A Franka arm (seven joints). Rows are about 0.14 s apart.
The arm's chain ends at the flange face. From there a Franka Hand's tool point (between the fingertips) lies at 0.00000 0.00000 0.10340 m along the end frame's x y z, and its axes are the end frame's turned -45 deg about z.
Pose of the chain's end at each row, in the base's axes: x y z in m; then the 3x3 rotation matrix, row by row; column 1 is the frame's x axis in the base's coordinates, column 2 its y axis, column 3 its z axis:
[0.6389 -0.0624 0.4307], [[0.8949 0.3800 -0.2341], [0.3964 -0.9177 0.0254], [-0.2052 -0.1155 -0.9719]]
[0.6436 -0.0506 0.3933], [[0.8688 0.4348 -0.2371], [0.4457 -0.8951 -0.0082], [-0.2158 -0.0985 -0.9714]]
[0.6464 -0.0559 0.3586], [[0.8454 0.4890 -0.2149], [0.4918 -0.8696 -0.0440], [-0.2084 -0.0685 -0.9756]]
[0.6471 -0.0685 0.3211], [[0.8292 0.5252 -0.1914], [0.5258 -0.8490 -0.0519], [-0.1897 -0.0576 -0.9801]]
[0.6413 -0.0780 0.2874], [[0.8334 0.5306 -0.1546], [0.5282 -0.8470 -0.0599], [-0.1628 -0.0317 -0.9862]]
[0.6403 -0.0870 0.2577], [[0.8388 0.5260 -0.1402], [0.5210 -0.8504 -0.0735], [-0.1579 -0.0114 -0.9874]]
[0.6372 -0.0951 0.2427], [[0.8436 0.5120 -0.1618], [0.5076 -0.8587 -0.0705], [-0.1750 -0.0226 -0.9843]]
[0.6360 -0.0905 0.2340], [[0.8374 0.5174 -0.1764], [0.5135 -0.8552 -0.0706], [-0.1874 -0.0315 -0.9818]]
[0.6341 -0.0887 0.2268], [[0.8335 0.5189 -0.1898], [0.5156 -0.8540 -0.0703], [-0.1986 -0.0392 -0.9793]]
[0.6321 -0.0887 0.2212], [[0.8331 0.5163 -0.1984], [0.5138 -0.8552 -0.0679], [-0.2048 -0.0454 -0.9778]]
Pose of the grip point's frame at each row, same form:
[0.6147 -0.0598 0.3302], [[0.3641 0.9015 -0.2341], [0.9292 -0.3686 0.0254], [-0.0634 -0.2268 -0.9719]]
[0.6191 -0.0514 0.2929], [[0.3069 0.9218 -0.2371], [0.9481 -0.3178 -0.0082], [-0.0829 -0.2222 -0.9714]]
[0.6242 -0.0604 0.2577], [[0.2520 0.9436 -0.2149], [0.9627 -0.2671 -0.0440], [-0.0989 -0.1958 -0.9756]]
[0.6273 -0.0739 0.2198], [[0.2150 0.9577 -0.1914], [0.9721 -0.2285 -0.0519], [-0.0934 -0.1749 -0.9801]]
[0.6253 -0.0842 0.1854], [[0.2141 0.9645 -0.1546], [0.9724 -0.2254 -0.0599], [-0.0927 -0.1375 -0.9862]]
[0.6258 -0.0946 0.1556], [[0.2212 0.9651 -0.1402], [0.9697 -0.2329 -0.0735], [-0.1036 -0.1197 -0.9874]]
[0.6205 -0.1024 0.1409], [[0.2345 0.9586 -0.1618], [0.9661 -0.2483 -0.0705], [-0.1078 -0.1397 -0.9843]]
[0.6178 -0.0978 0.1325], [[0.2263 0.9580 -0.1764], [0.9678 -0.2416 -0.0706], [-0.1102 -0.1548 -0.9818]]
[0.6145 -0.0960 0.1255], [[0.2225 0.9563 -0.1898], [0.9685 -0.2393 -0.0703], [-0.1127 -0.1681 -0.9793]]
[0.6116 -0.0957 0.1201], [[0.2240 0.9542 -0.1984], [0.9680 -0.2414 -0.0679], [-0.1127 -0.1769 -0.9778]]

